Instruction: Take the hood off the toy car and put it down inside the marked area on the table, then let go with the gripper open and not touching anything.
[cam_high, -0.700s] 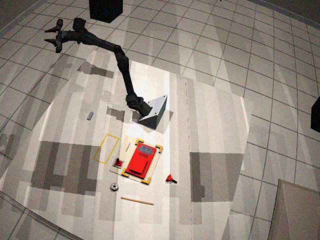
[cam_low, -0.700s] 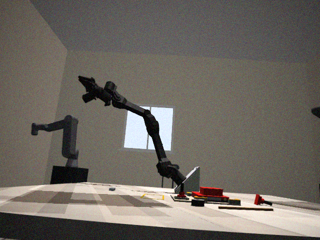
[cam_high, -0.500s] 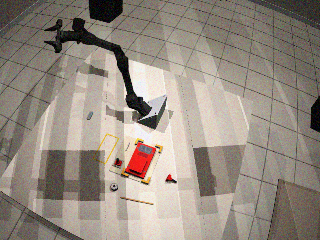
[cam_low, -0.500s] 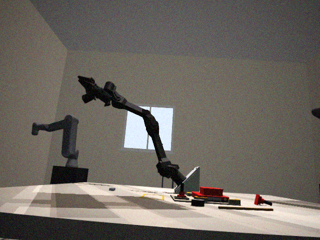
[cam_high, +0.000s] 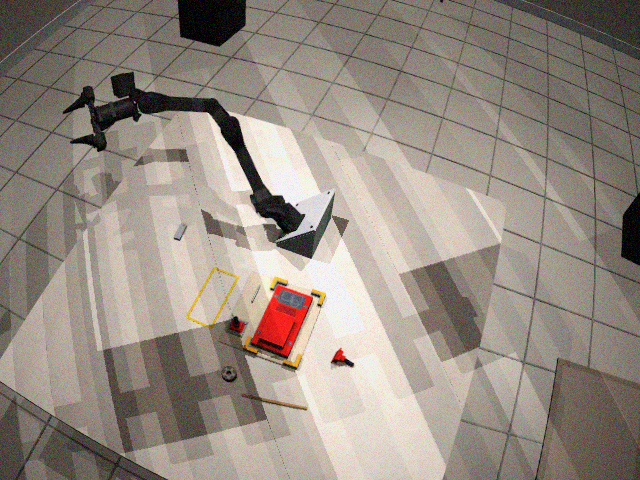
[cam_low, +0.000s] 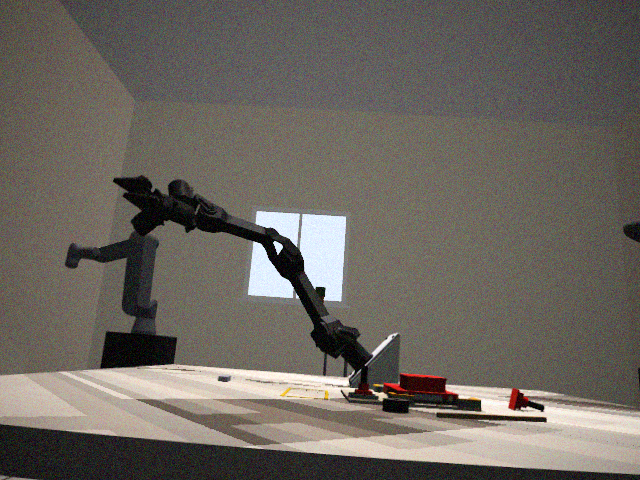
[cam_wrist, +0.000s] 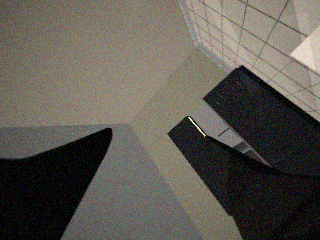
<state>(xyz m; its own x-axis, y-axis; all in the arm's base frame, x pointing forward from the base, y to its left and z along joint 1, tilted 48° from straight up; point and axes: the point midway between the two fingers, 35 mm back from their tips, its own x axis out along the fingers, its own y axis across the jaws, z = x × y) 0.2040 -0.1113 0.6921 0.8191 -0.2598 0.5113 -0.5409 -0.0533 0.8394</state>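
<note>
Now: the hood 71 cm to the left of my gripper tip, 39 cm below it and 6 cm ahead of it. Round my gripper tip: thin wooden stick (80 cm to the left, 43 cm below, 25 cm ahead).
</note>
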